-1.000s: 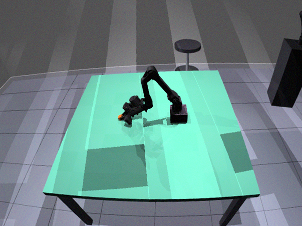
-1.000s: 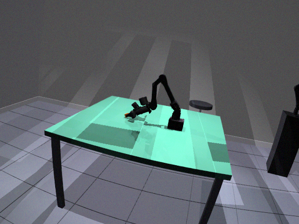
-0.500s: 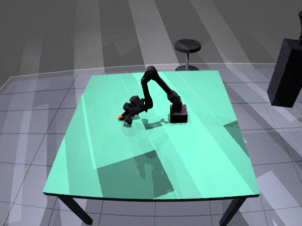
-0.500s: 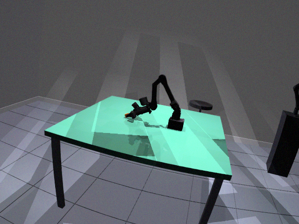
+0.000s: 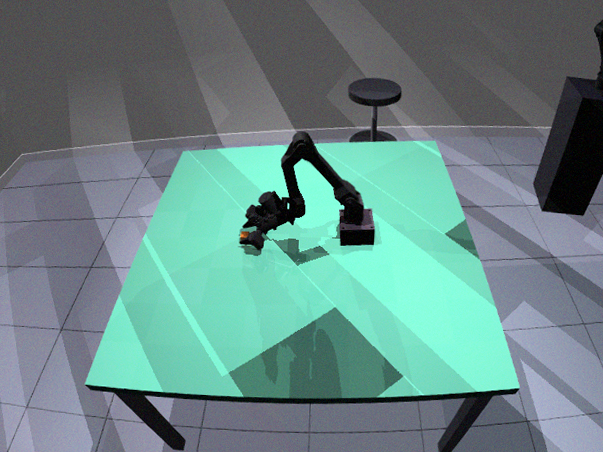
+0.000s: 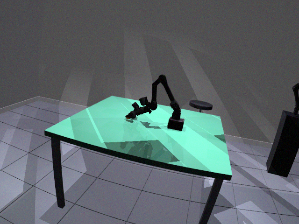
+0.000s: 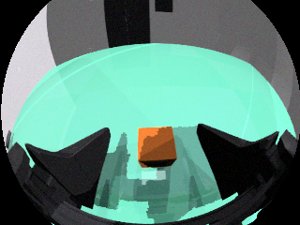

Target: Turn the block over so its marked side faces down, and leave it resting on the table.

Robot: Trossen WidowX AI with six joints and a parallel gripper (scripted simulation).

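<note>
My gripper tip is now 20 mm past the orange block and 10 mm above it.
</note>
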